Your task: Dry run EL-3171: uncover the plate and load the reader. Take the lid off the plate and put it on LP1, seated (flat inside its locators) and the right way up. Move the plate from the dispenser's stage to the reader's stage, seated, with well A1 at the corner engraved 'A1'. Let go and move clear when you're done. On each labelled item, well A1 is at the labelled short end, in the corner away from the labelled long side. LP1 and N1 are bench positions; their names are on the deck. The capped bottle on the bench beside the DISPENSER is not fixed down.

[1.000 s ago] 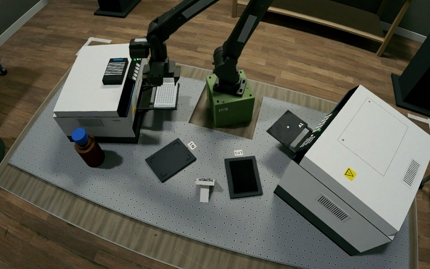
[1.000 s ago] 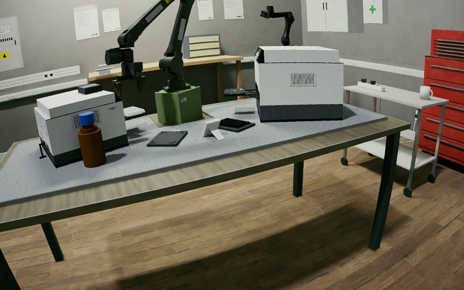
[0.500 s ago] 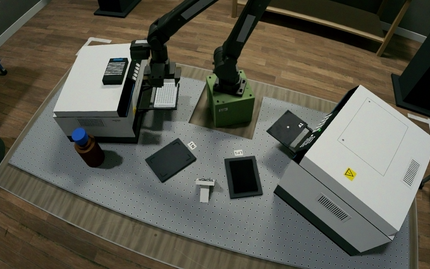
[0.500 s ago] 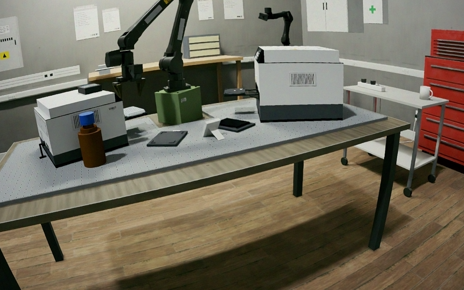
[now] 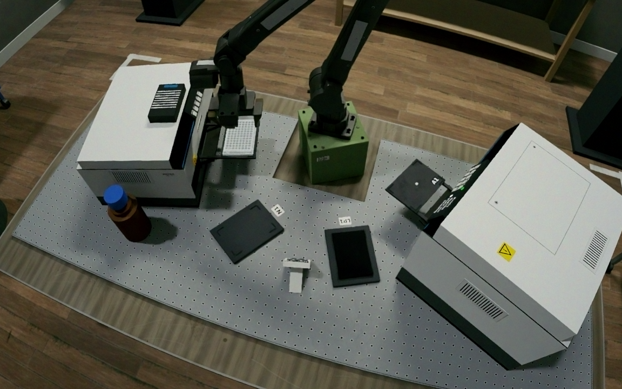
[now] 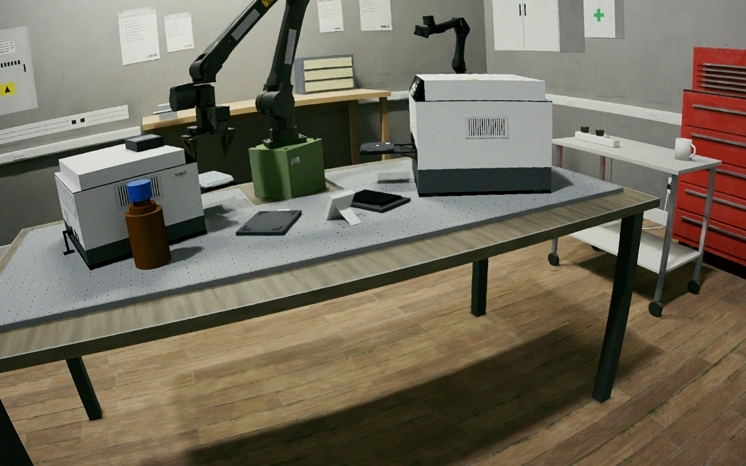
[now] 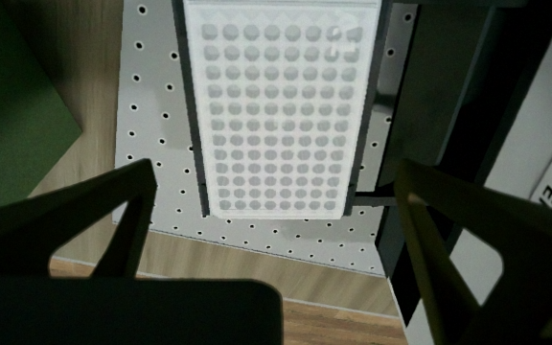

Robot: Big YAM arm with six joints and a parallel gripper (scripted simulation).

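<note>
Now: hand 60 mm above the well plate, 10 mm to the left of it and 10 mm past it. Also, from my hand: brown capped bottle (320 mm ahead, 200 mm to the right, 40 mm below); dark lid (390 mm to the left, 210 mm ahead, 140 mm below); N1 nest (230 mm ahead, 150 mm below, 100 mm to the left).
</note>
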